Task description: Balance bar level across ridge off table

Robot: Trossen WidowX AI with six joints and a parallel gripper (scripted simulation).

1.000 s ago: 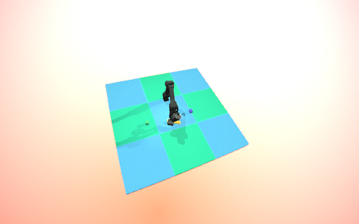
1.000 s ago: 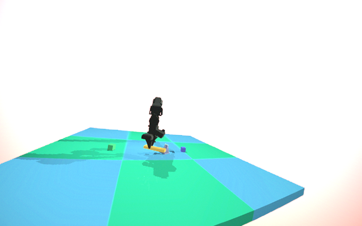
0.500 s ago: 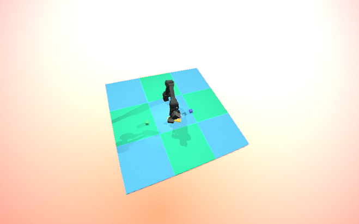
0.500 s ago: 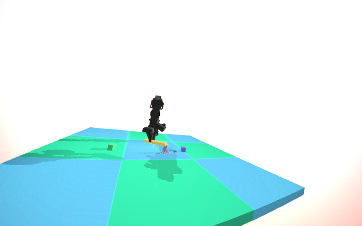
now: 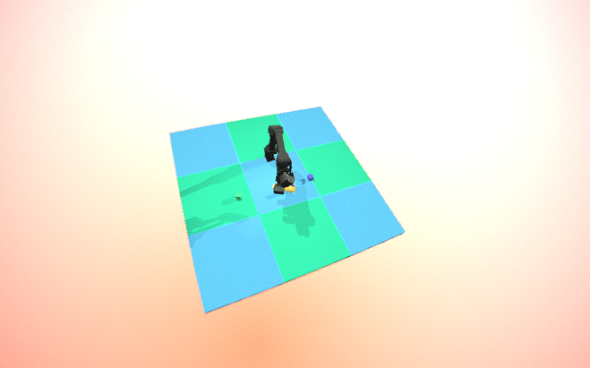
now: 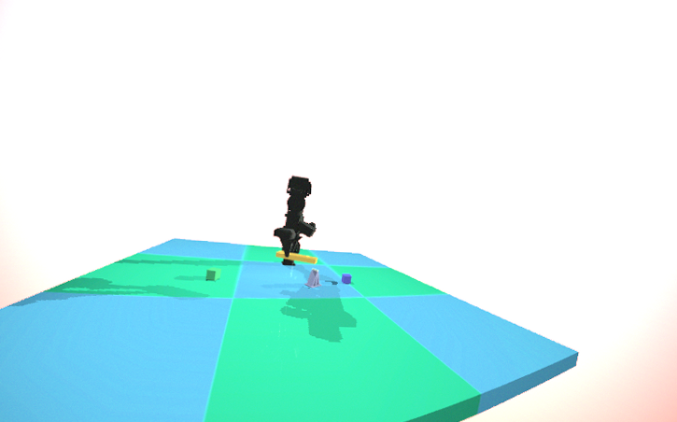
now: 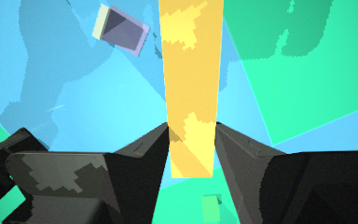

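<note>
Right now my gripper tip is 3 cm to the right of the yellow bar and 1 cm short of it. Round my gripper tip: small green cube (24 cm to the right, 10 cm below, 8 cm behind); small purple cube (27 cm to the left, 10 cm below, 7 cm behind).
</note>
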